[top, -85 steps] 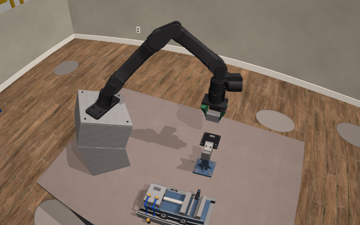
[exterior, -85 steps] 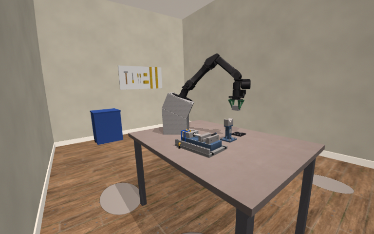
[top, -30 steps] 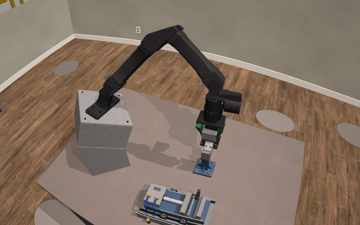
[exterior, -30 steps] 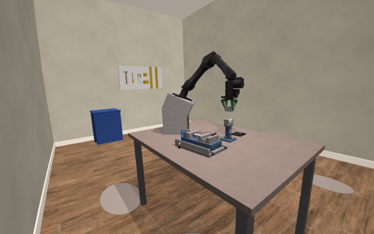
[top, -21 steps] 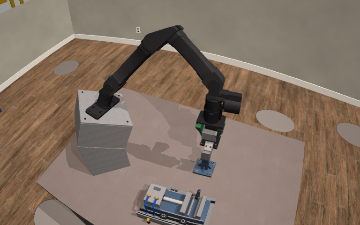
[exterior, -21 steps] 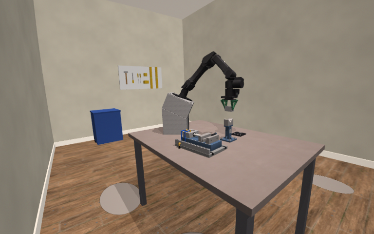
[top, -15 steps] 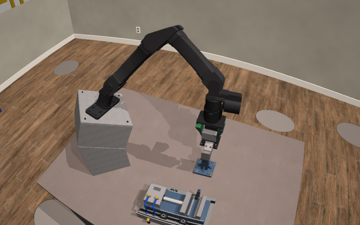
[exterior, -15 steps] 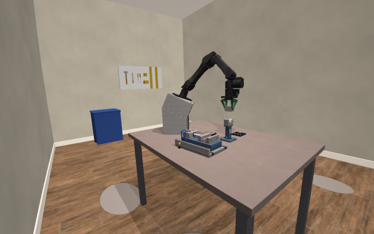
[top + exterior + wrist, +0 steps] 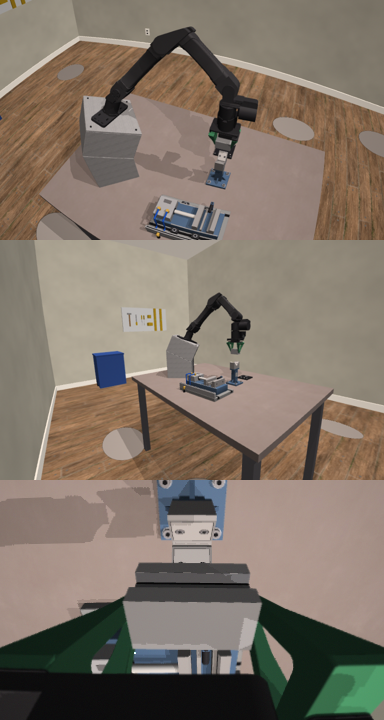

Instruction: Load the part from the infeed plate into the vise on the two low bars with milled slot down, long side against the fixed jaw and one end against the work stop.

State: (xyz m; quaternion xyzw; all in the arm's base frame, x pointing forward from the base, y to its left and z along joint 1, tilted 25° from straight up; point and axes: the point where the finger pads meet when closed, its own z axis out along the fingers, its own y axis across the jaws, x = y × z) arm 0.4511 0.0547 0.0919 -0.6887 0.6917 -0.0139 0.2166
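Now: hand 1 cm to the right of the part. The rest, counted from my hand: black infeed plate: 23 cm below, 17 cm to the left, 3 cm behind; work stop rod: 21 cm to the right, 15 cm below, 3 cm ahead; piston rod: 26 cm to the right, 16 cm below, 5 cm behind.
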